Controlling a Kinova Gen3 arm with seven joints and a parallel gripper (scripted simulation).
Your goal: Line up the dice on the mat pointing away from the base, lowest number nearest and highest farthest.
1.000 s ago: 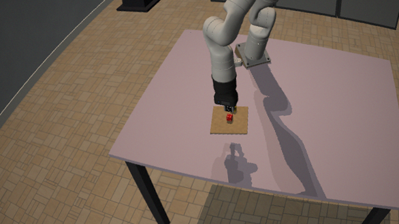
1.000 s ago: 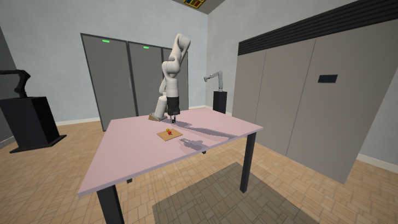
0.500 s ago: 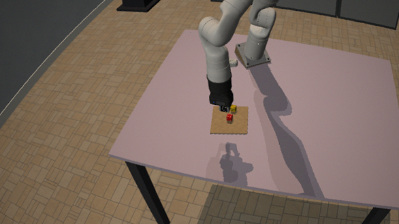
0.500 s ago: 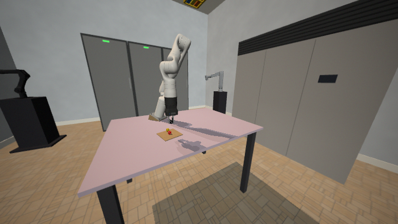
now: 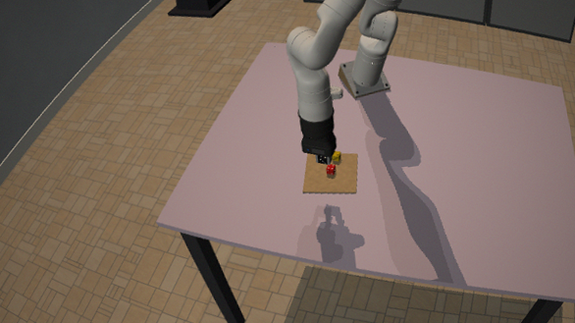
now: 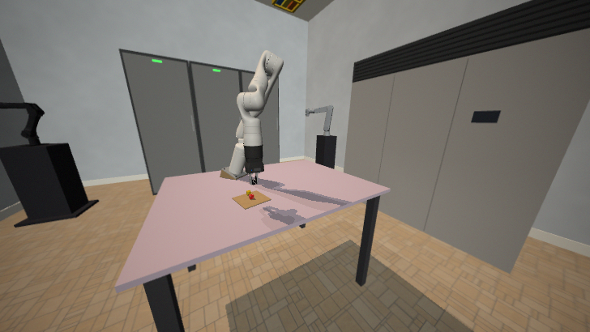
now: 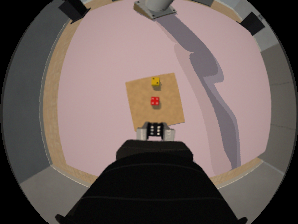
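My gripper is now 100 mm above the red die, 50 mm past it and 10 mm to the left of it. Also, from my hand: yellow die 100 mm below, 100 mm behind, 10 mm to the right; then square mat 120 mm below, 50 mm behind; then black die 10 mm below.
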